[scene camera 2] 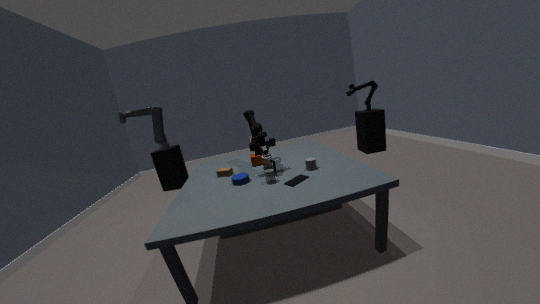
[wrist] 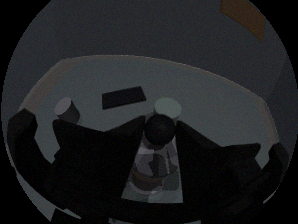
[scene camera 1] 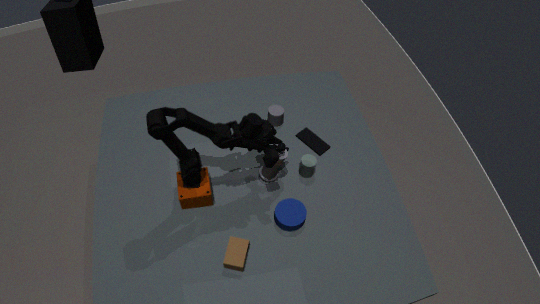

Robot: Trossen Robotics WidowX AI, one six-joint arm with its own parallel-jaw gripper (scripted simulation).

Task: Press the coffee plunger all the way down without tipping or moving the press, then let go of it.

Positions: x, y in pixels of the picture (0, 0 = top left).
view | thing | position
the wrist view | my gripper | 160, 122
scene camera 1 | my gripper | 283, 145
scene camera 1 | blue disc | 290, 213
